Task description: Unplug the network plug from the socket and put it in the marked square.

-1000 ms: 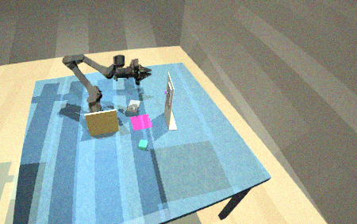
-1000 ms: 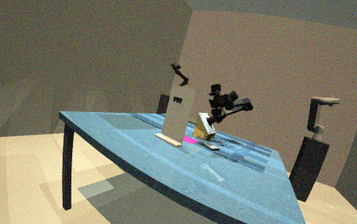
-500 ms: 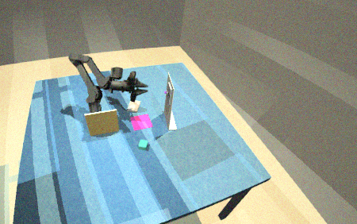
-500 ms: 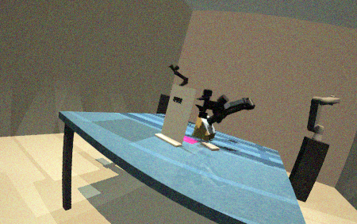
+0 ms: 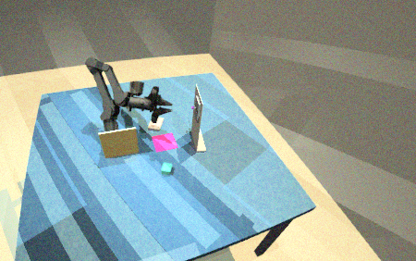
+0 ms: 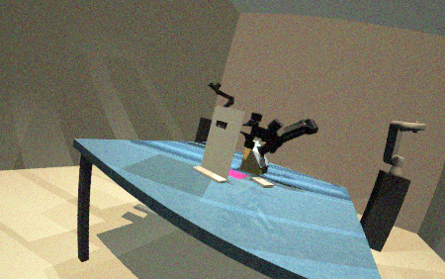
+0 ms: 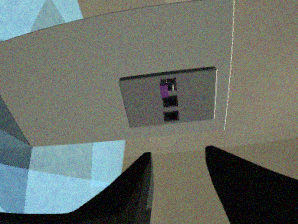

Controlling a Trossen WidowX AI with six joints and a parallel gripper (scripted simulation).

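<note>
Right now my gripper tip is 110 mm short of the purple network plug and 20 mm to the left of it. Also, from my gripper tip: magenta marked square (40 mm behind, 10 mm to the left, 240 mm below); then upright panel (130 mm ahead, 30 mm to the right, 90 mm below); then flat pale block (60 mm behind, 170 mm to the left, 230 mm below).
</note>
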